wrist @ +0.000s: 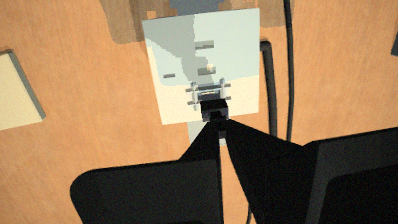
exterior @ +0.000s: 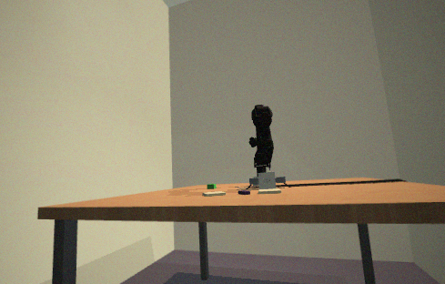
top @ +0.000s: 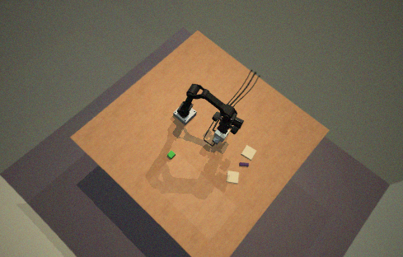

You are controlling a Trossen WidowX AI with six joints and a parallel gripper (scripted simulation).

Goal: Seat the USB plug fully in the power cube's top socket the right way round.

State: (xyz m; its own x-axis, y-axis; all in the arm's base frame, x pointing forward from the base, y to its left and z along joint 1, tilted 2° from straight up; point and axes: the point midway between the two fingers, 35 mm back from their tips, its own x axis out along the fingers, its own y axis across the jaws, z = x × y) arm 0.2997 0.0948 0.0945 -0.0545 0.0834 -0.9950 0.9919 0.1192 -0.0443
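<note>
Now: the black USB plug 2 cm below my gripper tip. Round my gripper tip: green cube: 37 cm to the right, 14 cm behind, 11 cm below; purple block: 26 cm ahead, 12 cm below, 7 cm to the right.
</note>
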